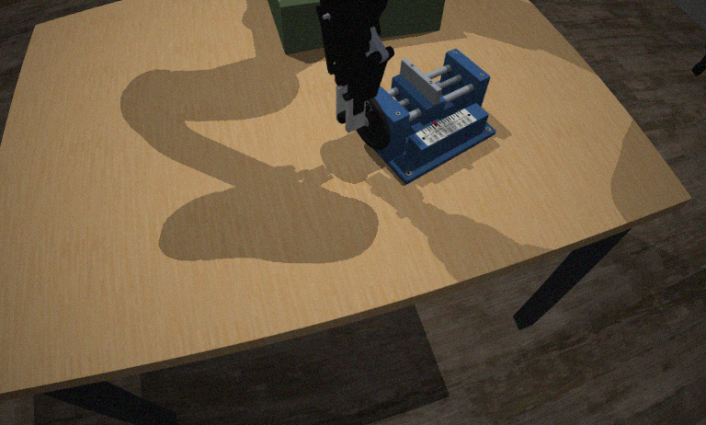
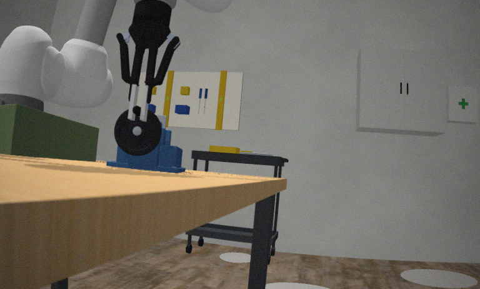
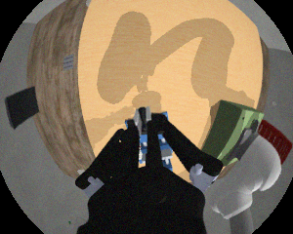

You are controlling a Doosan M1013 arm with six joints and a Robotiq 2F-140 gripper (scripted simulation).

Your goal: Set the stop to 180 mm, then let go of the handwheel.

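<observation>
Right now my hand is 130 mm to the right of the stop plate, 40 mm above it and 20 mm past it. From my hand the other things lie so: handwheel (20 mm to the left, 20 mm below, 10 mm behind).
</observation>
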